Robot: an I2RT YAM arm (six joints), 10 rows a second.
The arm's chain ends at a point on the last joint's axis. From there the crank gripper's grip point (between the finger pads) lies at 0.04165 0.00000 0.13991 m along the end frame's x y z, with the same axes.
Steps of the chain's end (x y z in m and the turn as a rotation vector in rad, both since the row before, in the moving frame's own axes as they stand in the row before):
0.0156 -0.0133 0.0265 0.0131 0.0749 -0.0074
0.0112 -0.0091 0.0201 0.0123 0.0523 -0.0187
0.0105 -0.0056 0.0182 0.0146 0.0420 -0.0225
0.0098 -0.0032 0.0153 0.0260 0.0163 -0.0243
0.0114 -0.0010 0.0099 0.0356 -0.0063 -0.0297
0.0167 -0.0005 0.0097 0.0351 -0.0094 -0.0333
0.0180 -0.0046 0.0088 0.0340 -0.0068 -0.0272
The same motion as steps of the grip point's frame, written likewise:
0.0259 -0.0155 0.0230 0.0131 0.0749 -0.0074
0.0184 -0.0117 0.0177 0.0123 0.0523 -0.0187
0.0163 -0.0086 0.0163 0.0146 0.0420 -0.0225
0.0120 -0.0079 0.0145 0.0260 0.0163 -0.0243
0.0104 -0.0072 0.0100 0.0356 -0.0063 -0.0297
0.0153 -0.0068 0.0100 0.0351 -0.0094 -0.0333
0.0170 -0.0105 0.0090 0.0340 -0.0068 -0.0272

